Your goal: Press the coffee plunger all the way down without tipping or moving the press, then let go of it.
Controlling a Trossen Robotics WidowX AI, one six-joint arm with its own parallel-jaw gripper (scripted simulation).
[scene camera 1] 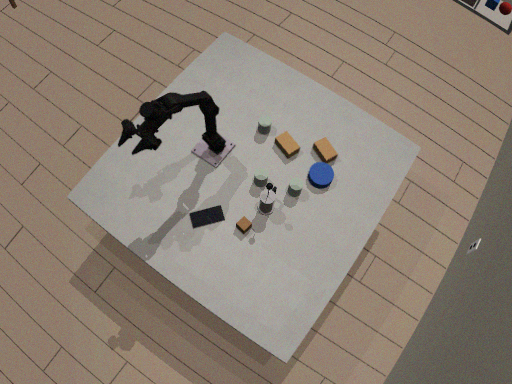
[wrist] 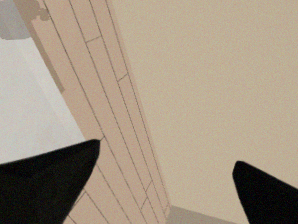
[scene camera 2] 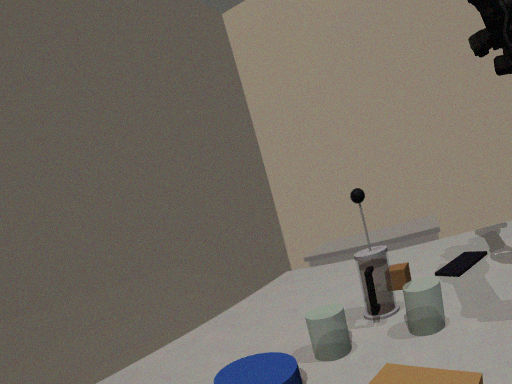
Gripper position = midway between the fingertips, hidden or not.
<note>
My gripper [scene camera 1: 125, 150] is open, with nothing in its grasp. Also in view: a coffee press [scene camera 2: 373, 267].
My gripper shows as well in the wrist view [wrist: 166, 157]. The wrist view does not show the coffee press: it is out of frame.
</note>
